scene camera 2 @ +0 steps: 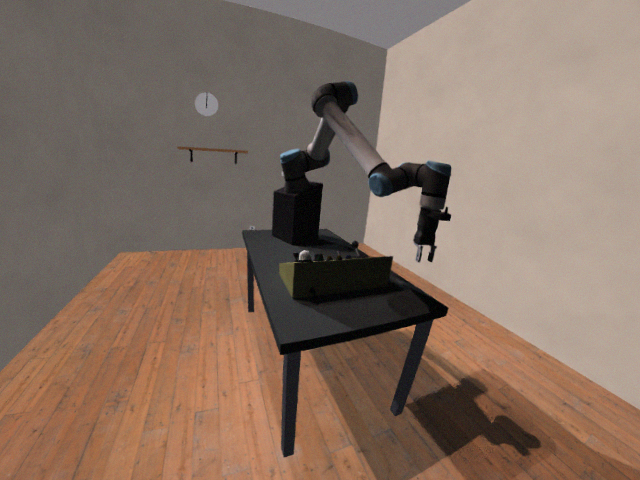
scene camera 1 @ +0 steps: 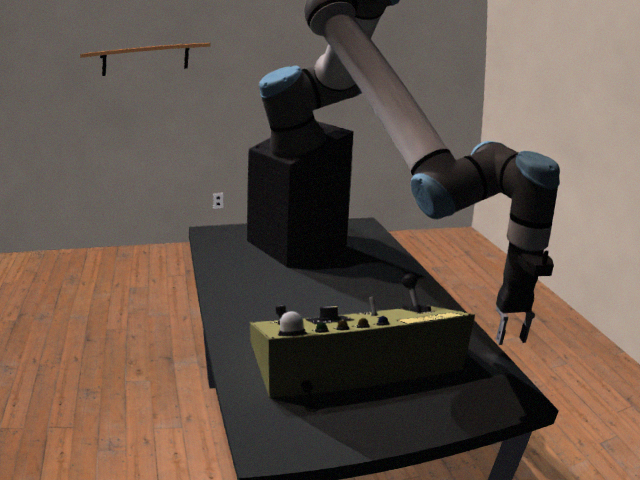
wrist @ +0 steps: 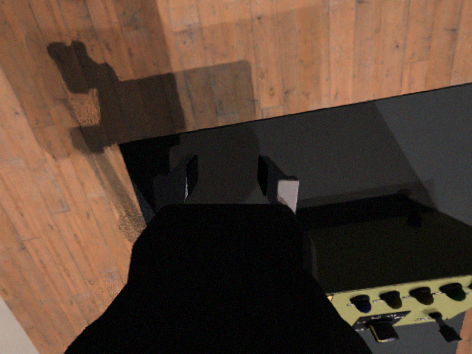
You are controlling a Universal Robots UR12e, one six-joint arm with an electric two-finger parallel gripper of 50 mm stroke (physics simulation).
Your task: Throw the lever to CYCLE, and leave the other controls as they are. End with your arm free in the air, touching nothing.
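Frame: origin at the arm's base, x back, y left, z down, level; centimetres.
Seen in the pictures: gripper, fingertip midpoint: [scene camera 2: 423,261] [scene camera 1: 510,341] [wrist: 228,167]; arm's base, origin of the base link: [scene camera 2: 297,188] [scene camera 1: 298,143].
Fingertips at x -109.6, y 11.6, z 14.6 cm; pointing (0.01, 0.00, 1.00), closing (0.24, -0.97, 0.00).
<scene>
Pixels of each thing's middle, then the offset from my fingertips to it. "pt": a spot on its surface instead. Level surfaces: height alone.
- lever, body centre: [scene camera 1: 413,296] [scene camera 2: 357,251] dy +2.0, dx +46.0, dz +12.5 cm
- yellow-green control box, body centre: [scene camera 1: 359,331] [wrist: 347,301] [scene camera 2: 334,265] dy -16.6, dx +38.4, dz +15.7 cm
- white dome, surface spot: [scene camera 1: 291,322] [scene camera 2: 305,255] pt dy -36.7, dx +29.3, dz +5.2 cm
- black knob, body centre: [scene camera 1: 328,312] [wrist: 383,332] dy -22.1, dx +45.6, dz +13.3 cm
- small toggle, body centre: [scene camera 1: 373,305] dy -10.1, dx +45.6, dz +13.1 cm
- black switch, body centre: [scene camera 1: 281,317] [wrist: 440,322] dy -34.1, dx +46.2, dz +13.7 cm
- dark table, its level: dz +24.0 cm
The lever [scene camera 1: 413,297] [scene camera 2: 356,248], a metal rod with a black ball knob, stands near the right end of the control box's top, leaning slightly; it does not show in the wrist view. Its position labels are too small to read. The yellow-green control box [scene camera 1: 361,356] [scene camera 2: 341,276] [wrist: 380,255] rests on the dark table. My gripper [scene camera 1: 513,342] [scene camera 2: 425,260] [wrist: 228,167] is open and empty, pointing down in the air to the right of the box, apart from the lever. In the wrist view the gripper body hides part of the box.
The box also bears a white dome [scene camera 1: 291,322] [scene camera 2: 304,255], a black knob [scene camera 1: 328,312] [wrist: 383,331], a small toggle [scene camera 1: 372,305], a black switch [scene camera 1: 280,311] [wrist: 448,331] and several coloured buttons, one of them blue [scene camera 1: 382,320] [wrist: 361,303]. The dark table [scene camera 1: 330,439] [scene camera 2: 336,322] [wrist: 320,145] ends near my gripper.
</scene>
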